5 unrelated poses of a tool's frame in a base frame.
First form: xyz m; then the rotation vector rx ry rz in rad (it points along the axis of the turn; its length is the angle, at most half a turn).
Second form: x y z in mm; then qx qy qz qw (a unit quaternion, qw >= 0). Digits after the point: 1 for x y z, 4 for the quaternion.
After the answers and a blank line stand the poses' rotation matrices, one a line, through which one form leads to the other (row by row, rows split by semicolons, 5 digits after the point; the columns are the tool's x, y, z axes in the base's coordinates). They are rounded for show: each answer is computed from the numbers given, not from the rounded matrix.
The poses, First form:
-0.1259 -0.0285 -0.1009 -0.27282 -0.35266 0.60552
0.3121 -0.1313 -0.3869 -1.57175 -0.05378 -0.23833
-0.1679 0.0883 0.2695 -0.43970 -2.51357 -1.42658
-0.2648 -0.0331 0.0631 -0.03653 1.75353 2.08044
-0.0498 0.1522 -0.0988 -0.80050 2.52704 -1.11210
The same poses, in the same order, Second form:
-125.9 -28.5 -100.9 -0.1332 -0.1722 0.2957 0.9301
312.1 -131.3 -386.9 -0.7056 -0.0241 -0.1070 0.7001
-167.9 88.3 269.5 -0.1495 -0.8547 -0.4851 0.1089
-264.8 -33.1 63.1 -0.0131 0.6302 0.7477 0.2087
-49.8 152.2 -98.8 -0.2760 0.8713 -0.3834 0.1331

0.76584 -0.50416 -0.39913; 0.59593 0.78966 0.14599; 0.24157 -0.34966 0.90520
0.97594 0.18388 0.11719; -0.11573 -0.01866 0.99311; 0.18480 -0.98277 0.00307
-0.93159 0.36118 -0.04103; 0.14996 0.48469 0.86174; 0.33113 0.79663 -0.50569
-0.91255 -0.32864 0.24342; 0.29554 -0.11852 0.94795; -0.28269 0.93699 0.20528
-0.81223 -0.37887 0.44355; -0.58298 0.55362 -0.59467; -0.02026 -0.74159 -0.67055

